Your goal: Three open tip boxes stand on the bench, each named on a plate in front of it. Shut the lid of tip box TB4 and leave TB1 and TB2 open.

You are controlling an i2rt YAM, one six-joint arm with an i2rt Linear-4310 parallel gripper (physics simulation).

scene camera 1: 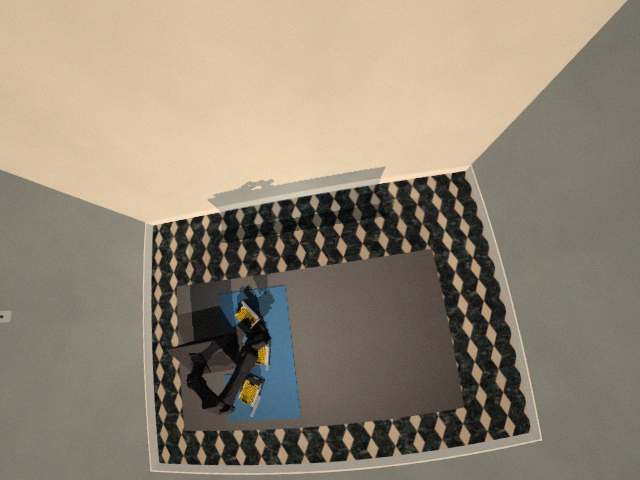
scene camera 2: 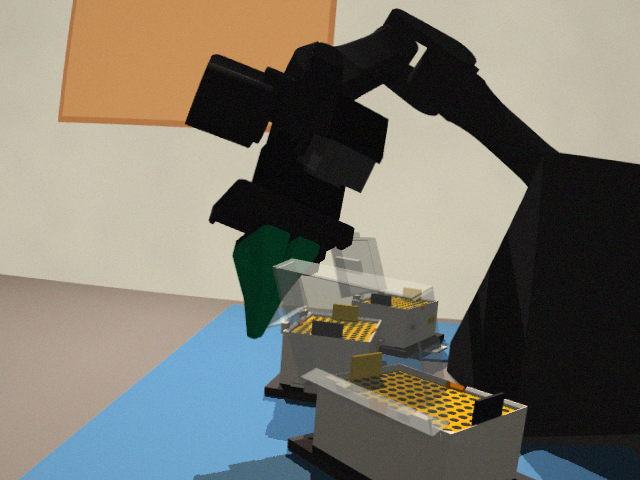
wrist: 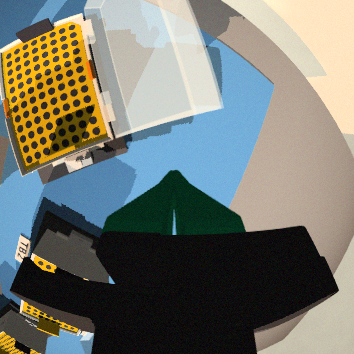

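Where they show: gripper, between the fingertips: (scene camera 1: 263, 320) (scene camera 2: 254, 337) (wrist: 173, 177); arm's base, origin of its link: (scene camera 1: 200, 362) (scene camera 2: 631, 288).
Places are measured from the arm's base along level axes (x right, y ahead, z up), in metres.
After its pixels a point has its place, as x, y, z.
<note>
Tip box TB4 (scene camera 1: 242, 314) @(-0.269, 0.233, -0.066) (scene camera 2: 413, 449) (wrist: 50, 95) @(-0.246, 0.262, -0.067), nearest in scene camera 2, has its yellow rack uncovered. Its clear lid (scene camera 2: 361, 274) @(-0.313, 0.299, 0.022) (wrist: 160, 65) @(-0.284, 0.329, -0.010) stands open on its long side. Tip box TB2 (scene camera 1: 262, 355) @(-0.034, 0.355, -0.067) (scene camera 2: 330, 356) (wrist: 45, 263) @(-0.100, 0.311, -0.066) is in the middle, lid open, partly hidden by the gripper in the wrist view. Tip box TB1 (scene camera 1: 249, 392) @(0.176, 0.272, -0.067) (scene camera 2: 398, 328) (wrist: 12, 346) @(0.170, 0.268, -0.066) is farthest, lid open. My gripper (scene camera 2: 254, 330) @(-0.235, 0.377, -0.040) (wrist: 173, 177) @(-0.235, 0.377, -0.040) is shut and empty, pointing down beside TB2 on the lids' side, beyond TB4's lid from scene camera 2. Any contact with a lid is unclear.
The boxes stand on a blue mat (scene camera 1: 284, 382) @(0.136, 0.466, -0.124) (scene camera 2: 155, 382) @(-0.133, 0.498, -0.124) (wrist: 240, 115) @(-0.348, 0.453, -0.124) on the brown bench (scene camera 1: 361, 335) @(-0.124, 0.931, -0.127). TB2's name plate (wrist: 22, 248) @(-0.054, 0.267, -0.122) shows in the wrist view. The arm base (scene camera 2: 578, 310) @(-0.146, 0.114, -0.010) stands on the boxes' other side. An orange board (scene camera 2: 155, 67) hangs behind.
</note>
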